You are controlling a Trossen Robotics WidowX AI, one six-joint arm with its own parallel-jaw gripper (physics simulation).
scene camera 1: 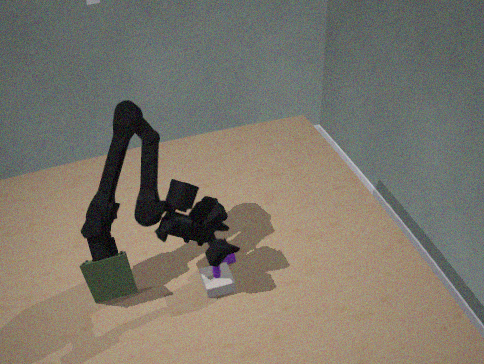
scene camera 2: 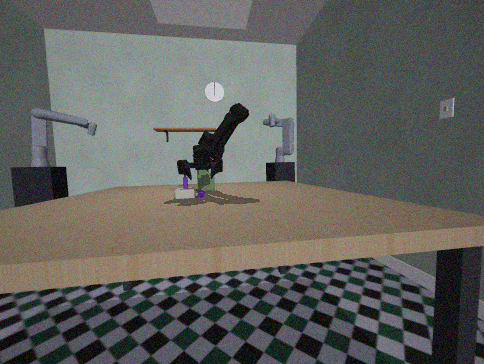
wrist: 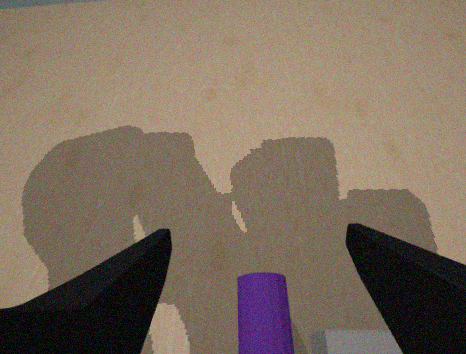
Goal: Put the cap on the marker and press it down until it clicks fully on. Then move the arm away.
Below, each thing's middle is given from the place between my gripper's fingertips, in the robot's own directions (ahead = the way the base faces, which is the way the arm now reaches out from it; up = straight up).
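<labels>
My gripper is 6 cm above the pale grey block [scene camera 1: 225, 283], 8 cm past it and 6 cm to the left of it.
</labels>
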